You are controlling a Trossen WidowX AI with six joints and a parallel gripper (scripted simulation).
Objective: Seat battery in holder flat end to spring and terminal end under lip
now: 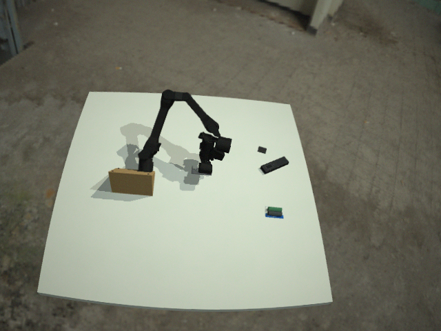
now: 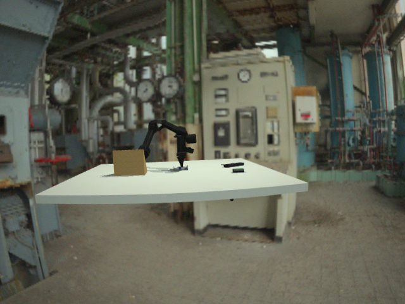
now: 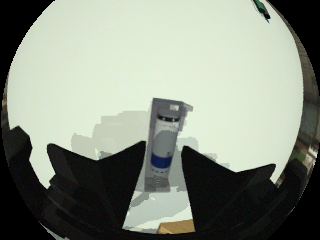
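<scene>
My gripper tip is 10 mm above the white battery. Round my gripper tip: long black block 370 mm ahead, 100 mm to the left, 10 mm below.
</scene>
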